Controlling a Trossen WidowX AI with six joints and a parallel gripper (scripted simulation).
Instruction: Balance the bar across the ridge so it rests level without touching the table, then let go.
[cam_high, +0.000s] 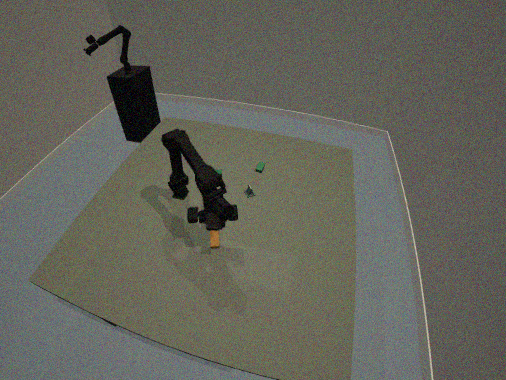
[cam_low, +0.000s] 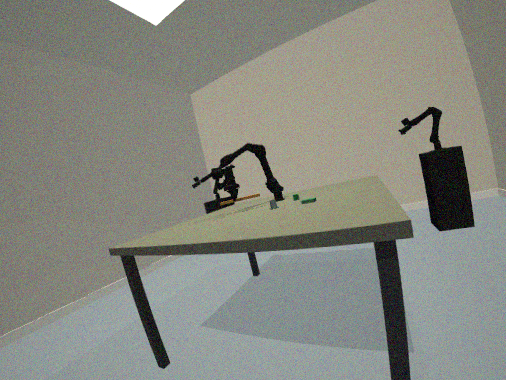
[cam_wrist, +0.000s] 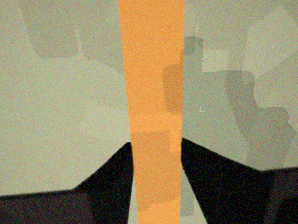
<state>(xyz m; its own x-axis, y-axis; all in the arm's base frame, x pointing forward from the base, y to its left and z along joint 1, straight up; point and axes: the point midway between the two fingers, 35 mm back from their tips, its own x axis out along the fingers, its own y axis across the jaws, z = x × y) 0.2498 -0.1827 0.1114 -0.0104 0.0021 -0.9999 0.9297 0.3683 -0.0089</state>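
The orange bar is 10 mm behind my gripper tip and 30 mm to the left of it.
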